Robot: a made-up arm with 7 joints.
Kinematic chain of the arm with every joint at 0, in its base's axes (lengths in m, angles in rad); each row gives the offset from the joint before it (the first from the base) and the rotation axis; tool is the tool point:
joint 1: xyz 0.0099 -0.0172 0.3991 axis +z
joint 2: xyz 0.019 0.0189 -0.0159 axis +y
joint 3: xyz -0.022 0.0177 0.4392 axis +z
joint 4: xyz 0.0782 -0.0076 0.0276 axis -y
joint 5: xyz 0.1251 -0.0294 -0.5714 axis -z
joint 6: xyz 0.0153 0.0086 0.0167 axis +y
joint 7: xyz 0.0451 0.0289 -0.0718 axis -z
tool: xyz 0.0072 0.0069 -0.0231
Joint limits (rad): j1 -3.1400..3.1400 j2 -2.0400..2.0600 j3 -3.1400..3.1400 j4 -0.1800..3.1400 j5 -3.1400..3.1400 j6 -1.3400..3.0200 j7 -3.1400..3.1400
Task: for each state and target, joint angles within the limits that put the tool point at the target. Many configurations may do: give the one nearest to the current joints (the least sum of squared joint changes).
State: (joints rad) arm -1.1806 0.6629 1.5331 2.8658 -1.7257 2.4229 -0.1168
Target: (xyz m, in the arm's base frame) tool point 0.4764 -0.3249 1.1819
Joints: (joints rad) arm -1.0249 0.4637 1.5529 2.7053 -1.6172 2.9025 -0.1413
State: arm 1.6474 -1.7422 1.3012 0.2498 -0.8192 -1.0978 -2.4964
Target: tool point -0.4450 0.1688 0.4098
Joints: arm 1.2324 -1.7195 1.3163 0.3600 -0.7696 -0.9923 -2.4982
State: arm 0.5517 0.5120 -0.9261 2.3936 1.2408 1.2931 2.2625
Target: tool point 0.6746 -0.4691 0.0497
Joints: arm -0.0006 1.3031 -0.8076 1.4836 1.1392 1.3297 2.2635
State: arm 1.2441 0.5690 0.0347 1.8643 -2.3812 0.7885 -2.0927
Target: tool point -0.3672 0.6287 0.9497
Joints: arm 1.7228 0.0115 0.4441 1.5629 -2.3378 0.7541 -2.0935
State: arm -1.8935 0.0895 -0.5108 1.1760 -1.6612 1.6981 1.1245
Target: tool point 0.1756 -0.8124 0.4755
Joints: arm -1.3037 0.4399 0.0473 1.3333 -1.6818 1.5668 1.1254
